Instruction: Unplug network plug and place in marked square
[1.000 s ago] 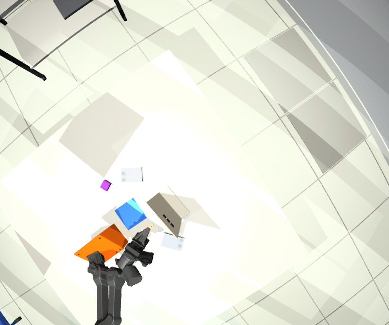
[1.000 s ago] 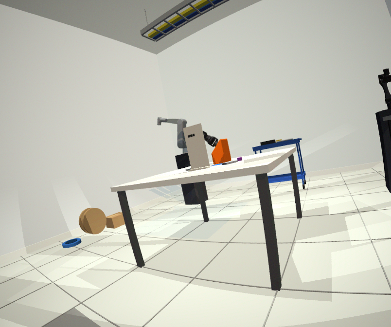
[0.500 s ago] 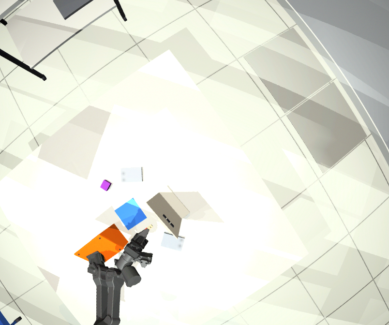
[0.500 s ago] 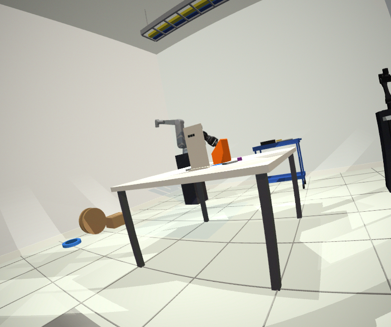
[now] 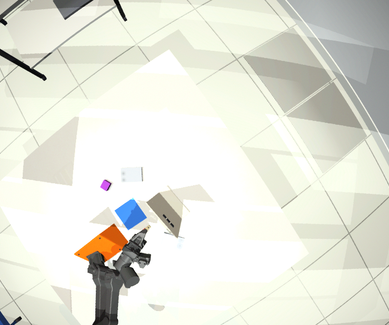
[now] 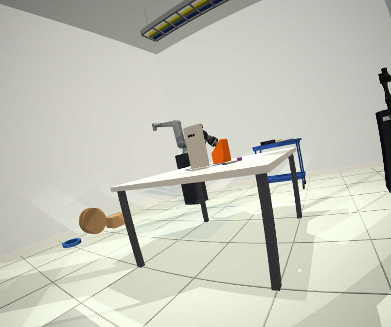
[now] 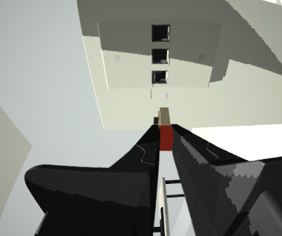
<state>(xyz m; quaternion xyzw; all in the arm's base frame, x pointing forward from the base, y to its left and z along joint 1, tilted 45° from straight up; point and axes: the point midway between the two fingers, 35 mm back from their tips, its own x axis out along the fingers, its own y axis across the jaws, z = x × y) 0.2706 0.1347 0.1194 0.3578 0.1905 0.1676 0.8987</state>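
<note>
Right now my gripper tip is 280 mm above the blue marked square, 120 mm past it and 60 mm to the right of it. From my gripper tip the other things lie so: upright beige panel: 120 mm below, 90 mm ahead; network plug: right at my gripper tip.
</note>
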